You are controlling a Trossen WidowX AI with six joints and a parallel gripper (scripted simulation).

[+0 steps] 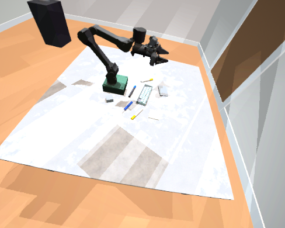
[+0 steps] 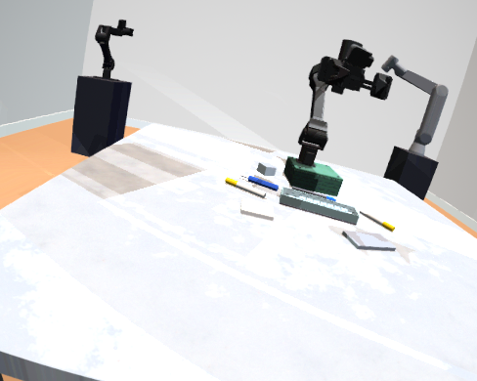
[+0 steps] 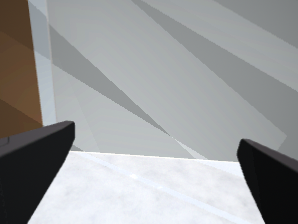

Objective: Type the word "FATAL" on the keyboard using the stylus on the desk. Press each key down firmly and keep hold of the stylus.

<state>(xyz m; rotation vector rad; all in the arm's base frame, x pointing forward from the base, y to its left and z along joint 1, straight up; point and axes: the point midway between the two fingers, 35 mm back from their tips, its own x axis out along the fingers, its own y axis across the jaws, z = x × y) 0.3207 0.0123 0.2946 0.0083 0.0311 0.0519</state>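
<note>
Now: the blue stylus 350 mm below my gripper tip, 190 mm behind it and 180 mm to the right of it. Also, from my gripper tip: grey pad 350 mm below, 110 mm to the left, 60 mm ahead; then grey stylus tip 350 mm below, 210 mm to the right, 200 mm behind; then white block 350 mm below, 170 mm to the right, 20 mm ahead.
</note>
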